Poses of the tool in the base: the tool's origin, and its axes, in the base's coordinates. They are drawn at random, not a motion.
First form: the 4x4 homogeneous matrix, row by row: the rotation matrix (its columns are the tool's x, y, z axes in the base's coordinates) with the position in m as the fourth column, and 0 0 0 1 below. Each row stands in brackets.
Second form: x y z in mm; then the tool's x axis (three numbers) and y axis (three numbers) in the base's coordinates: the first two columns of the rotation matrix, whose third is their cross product. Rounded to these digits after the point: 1 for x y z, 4 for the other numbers.
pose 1, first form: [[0.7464 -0.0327 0.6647 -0.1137], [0.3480 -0.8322 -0.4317 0.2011], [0.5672 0.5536 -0.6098 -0.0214], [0 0 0 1]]
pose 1, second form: -113.7 201.1 -21.4 0.7464 0.3480 0.5672 -0.0327 -0.8322 0.5536
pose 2, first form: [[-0.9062 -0.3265 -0.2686 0.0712], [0.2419 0.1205 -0.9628 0.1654], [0.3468 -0.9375 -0.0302 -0.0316], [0 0 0 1]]
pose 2, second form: 71.2 165.4 -31.6 -0.9062 0.2419 0.3468 -0.3265 0.1205 -0.9375
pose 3, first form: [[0.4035 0.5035 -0.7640 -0.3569], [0.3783 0.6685 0.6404 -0.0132], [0.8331 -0.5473 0.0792 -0.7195], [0 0 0 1]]
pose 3, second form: -356.9 -13.2 -719.5 0.4035 0.3783 0.8331 0.5035 0.6685 -0.5473
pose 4, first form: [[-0.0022 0.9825 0.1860 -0.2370], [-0.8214 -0.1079 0.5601 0.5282], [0.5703 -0.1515 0.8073 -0.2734], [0 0 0 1]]
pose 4, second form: -237.0 528.2 -273.4 -0.0022 -0.8214 0.5703 0.9825 -0.1079 -0.1515
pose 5, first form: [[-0.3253 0.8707 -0.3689 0.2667], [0.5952 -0.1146 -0.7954 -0.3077], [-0.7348 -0.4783 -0.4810 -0.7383], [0 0 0 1]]
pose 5, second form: 266.7 -307.7 -738.3 -0.3253 0.5952 -0.7348 0.8707 -0.1146 -0.4783
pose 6, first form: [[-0.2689 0.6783 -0.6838 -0.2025], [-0.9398 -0.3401 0.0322 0.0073], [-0.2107 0.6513 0.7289 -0.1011], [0 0 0 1]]
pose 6, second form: -202.5 7.3 -101.1 -0.2689 -0.9398 -0.2107 0.6783 -0.3401 0.6513
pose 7, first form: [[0.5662 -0.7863 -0.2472 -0.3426], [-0.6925 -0.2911 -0.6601 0.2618], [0.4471 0.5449 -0.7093 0.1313], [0 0 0 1]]
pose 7, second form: -342.6 261.8 131.3 0.5662 -0.6925 0.4471 -0.7863 -0.2911 0.5449
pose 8, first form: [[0.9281 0.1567 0.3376 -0.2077], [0.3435 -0.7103 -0.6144 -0.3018], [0.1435 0.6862 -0.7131 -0.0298], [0 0 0 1]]
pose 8, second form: -207.7 -301.8 -29.8 0.9281 0.3435 0.1435 0.1567 -0.7103 0.6862
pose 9, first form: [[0.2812 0.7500 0.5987 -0.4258], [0.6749 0.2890 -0.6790 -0.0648], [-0.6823 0.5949 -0.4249 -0.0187], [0 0 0 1]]
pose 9, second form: -425.8 -64.8 -18.7 0.2812 0.6749 -0.6823 0.7500 0.2890 0.5949
